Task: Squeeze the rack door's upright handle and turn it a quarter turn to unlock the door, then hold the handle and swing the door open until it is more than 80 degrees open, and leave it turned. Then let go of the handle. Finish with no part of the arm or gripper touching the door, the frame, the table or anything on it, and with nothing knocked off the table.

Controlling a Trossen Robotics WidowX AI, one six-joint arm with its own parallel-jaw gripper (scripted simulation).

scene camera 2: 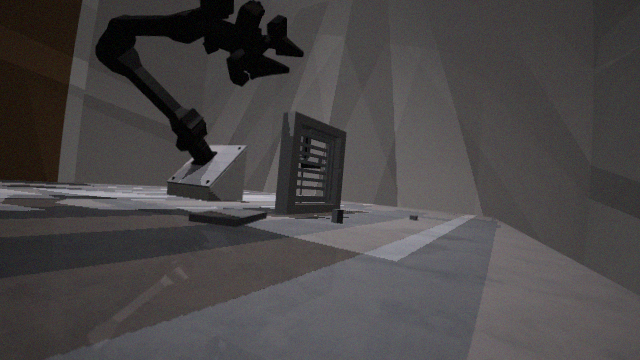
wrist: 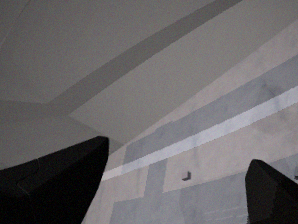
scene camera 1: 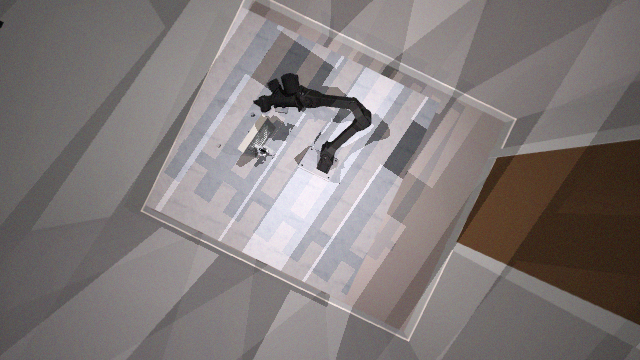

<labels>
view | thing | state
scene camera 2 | my gripper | -
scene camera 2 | slatted rack door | -
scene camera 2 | flat dark slab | -
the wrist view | my gripper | -
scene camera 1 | slatted rack door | -
</labels>
